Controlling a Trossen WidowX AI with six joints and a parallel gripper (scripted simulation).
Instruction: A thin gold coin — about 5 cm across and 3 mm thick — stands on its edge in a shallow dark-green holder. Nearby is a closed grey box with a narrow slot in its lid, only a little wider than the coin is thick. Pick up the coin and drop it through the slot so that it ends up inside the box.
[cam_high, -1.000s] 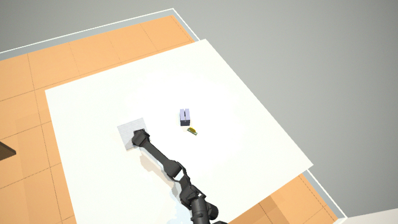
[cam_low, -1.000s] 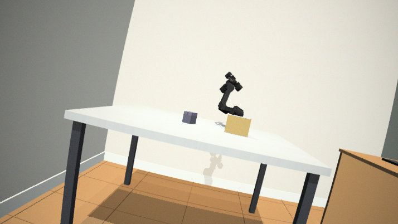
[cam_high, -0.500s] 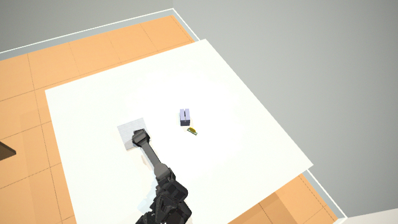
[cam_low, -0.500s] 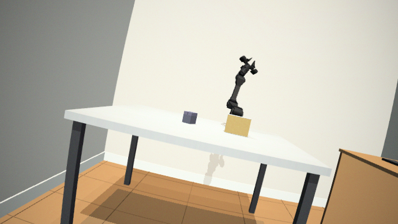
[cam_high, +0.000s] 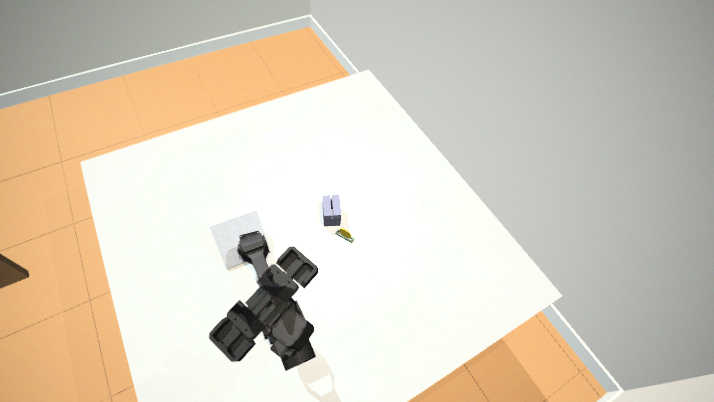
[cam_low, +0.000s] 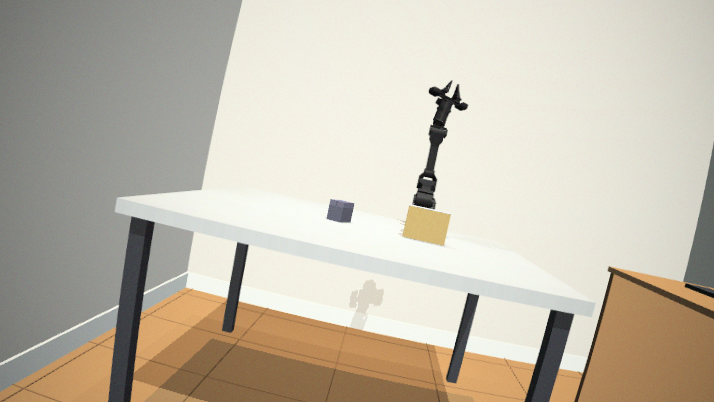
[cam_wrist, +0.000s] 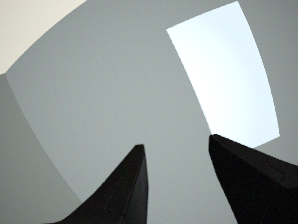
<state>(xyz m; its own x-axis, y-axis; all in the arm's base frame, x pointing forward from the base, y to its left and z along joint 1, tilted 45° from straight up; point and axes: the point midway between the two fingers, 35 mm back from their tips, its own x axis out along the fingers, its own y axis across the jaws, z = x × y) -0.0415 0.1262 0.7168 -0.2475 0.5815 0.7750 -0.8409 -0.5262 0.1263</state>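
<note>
Right now my gripper tip is 66 cm above the gold coin, 36 cm to the right of it and 31 cm short of it.
</note>
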